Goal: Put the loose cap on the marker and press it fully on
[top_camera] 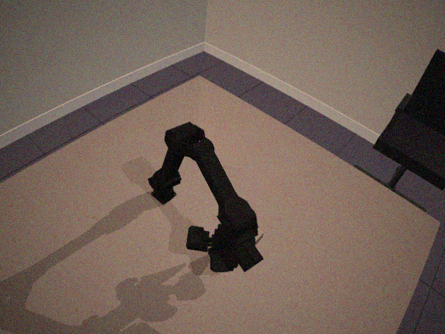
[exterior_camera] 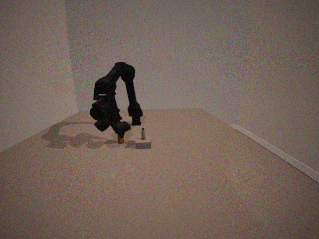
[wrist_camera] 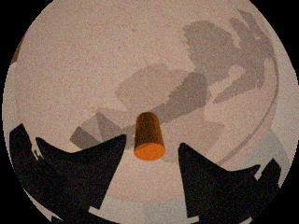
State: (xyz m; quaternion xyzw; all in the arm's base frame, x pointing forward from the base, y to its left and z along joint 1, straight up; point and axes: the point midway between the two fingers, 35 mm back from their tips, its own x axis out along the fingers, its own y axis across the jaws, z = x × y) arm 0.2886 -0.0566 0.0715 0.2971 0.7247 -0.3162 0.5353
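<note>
Now: the orange cap 10 mm below my gripper tip. From my gripper tip the other things lie so: holder block (40 mm ahead, 120 mm to the left, 20 mm below).
</note>
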